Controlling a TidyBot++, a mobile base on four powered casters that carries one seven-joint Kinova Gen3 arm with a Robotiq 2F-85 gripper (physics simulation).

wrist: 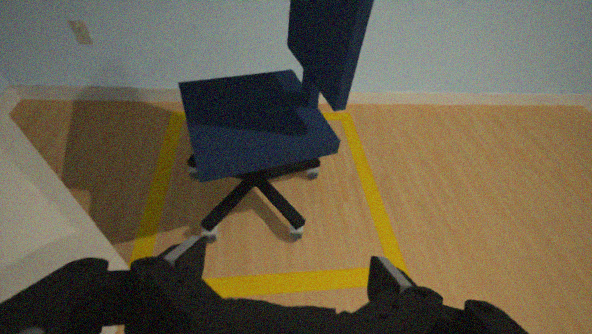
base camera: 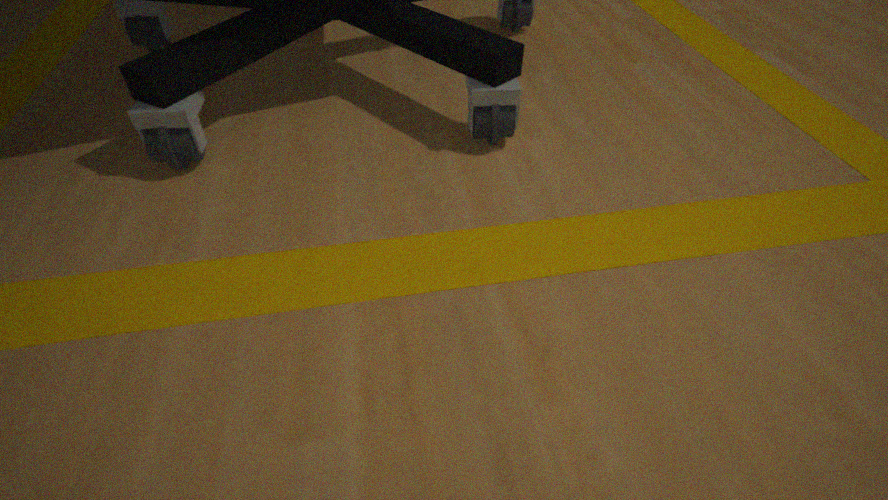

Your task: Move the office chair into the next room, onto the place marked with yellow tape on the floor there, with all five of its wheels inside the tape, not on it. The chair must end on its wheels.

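Places are measured from the arm's base along level axes (x back, y up, z left), in millimetres.
Pixels of known places: gripper, between the fingertips: (wrist: 287, 264).
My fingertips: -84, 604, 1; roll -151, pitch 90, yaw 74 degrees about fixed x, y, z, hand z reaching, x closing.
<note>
For each thing: its middle in the pictures, then the offset to it from my fingertips, as dx, dy, dz. "pt": a spot on its surface instead.
- black star base, a spot on its surface: (base camera: 248, 49) pt -628, -913, +237
- small beige plate, middle of its body: (wrist: 81, 32) -1355, -600, +1127
The office chair (wrist: 255, 125) stands upright on its wheels, with a dark blue seat, a blue backrest and a black star base (base camera: 248, 49). In the base camera view two near wheels (base camera: 173, 145) (base camera: 494, 121) stand on the wood floor inside the near strip of yellow tape (base camera: 397, 260). In the wrist view the yellow tape (wrist: 372, 190) runs around the chair, and four wheels show inside it; the fifth is hidden under the seat. My gripper (wrist: 287, 264) is open and empty, in the foreground of the wrist view, apart from the chair.
A pale wall (wrist: 475, 50) with a light baseboard (wrist: 450, 99) stands behind the chair. A whitish slanted surface (wrist: 40, 200) is at the left of the wrist view, near the left tape strip. A small beige plate (wrist: 81, 32) is on the wall. The chair's shadow falls left.
</note>
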